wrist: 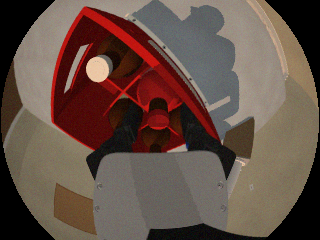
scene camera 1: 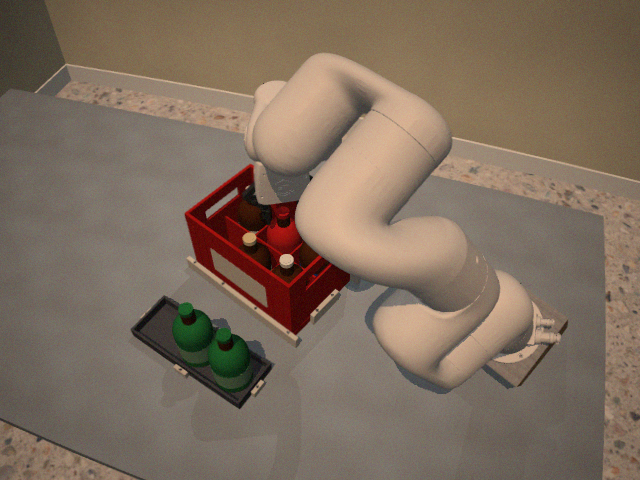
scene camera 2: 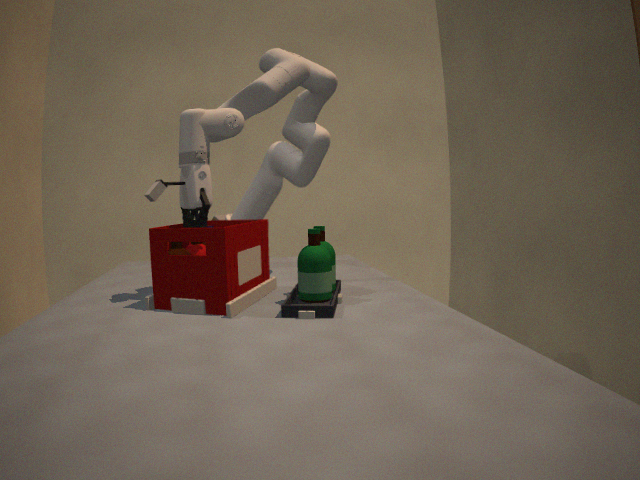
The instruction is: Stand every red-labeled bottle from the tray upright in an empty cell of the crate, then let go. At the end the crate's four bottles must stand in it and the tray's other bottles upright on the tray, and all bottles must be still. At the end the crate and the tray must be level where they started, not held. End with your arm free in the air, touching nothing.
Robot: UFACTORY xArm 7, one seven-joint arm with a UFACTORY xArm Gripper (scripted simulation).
Scene:
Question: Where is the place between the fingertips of my gripper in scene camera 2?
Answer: At 195, 238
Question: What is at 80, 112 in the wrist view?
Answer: A crate.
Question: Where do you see a red-labeled bottle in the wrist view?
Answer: At 154, 94

